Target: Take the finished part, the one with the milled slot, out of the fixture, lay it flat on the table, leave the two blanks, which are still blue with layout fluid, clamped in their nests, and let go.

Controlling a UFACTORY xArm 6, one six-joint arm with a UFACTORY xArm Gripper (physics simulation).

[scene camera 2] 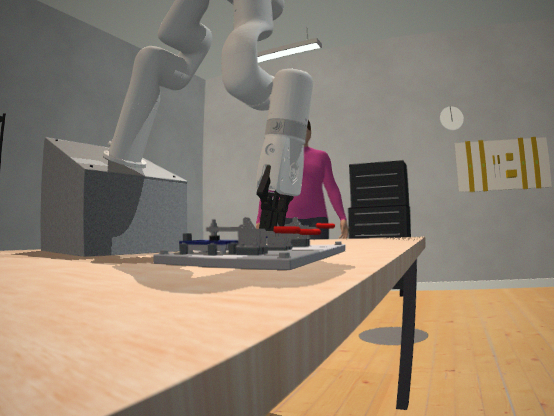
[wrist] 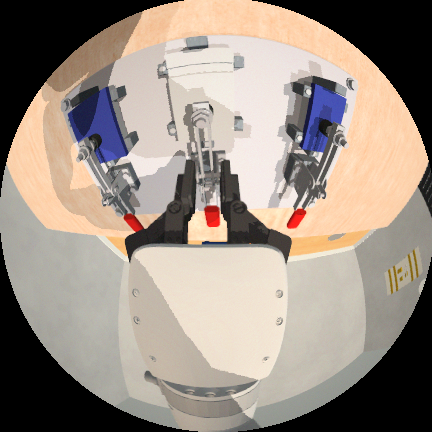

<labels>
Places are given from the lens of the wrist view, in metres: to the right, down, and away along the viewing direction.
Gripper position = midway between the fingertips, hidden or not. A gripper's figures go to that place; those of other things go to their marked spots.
my gripper (wrist: 207,169): -0.01, -0.04, 0.14
finished part (wrist: 204,74): -0.01, -0.10, 0.08
blue blank (wrist: 98,114): -0.11, -0.09, 0.08
The marked spots on the finished part and the blue blank are 0.10 m apart.
</labels>
